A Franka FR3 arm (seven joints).
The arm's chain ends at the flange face. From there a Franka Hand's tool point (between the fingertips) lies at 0.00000 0.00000 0.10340 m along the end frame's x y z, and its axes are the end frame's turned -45 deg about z.
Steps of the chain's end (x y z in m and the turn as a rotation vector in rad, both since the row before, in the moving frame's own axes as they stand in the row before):
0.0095, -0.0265, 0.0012, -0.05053, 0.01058, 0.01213
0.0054, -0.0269, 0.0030, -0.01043, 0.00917, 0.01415
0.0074, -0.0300, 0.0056, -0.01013, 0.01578, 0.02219
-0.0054, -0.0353, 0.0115, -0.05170, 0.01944, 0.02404
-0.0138, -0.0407, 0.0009, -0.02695, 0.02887, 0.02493
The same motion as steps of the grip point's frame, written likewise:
0.0225, -0.0076, 0.0011, -0.04321, -0.02825, 0.01213
0.0227, -0.0138, 0.0030, -0.01386, -0.00089, 0.01415
0.0268, -0.0141, 0.0056, -0.01832, 0.00400, 0.02219
0.0187, -0.0236, 0.0113, -0.05030, -0.02281, 0.02404
0.0191, -0.0345, 0.0008, -0.03947, 0.00136, 0.02493

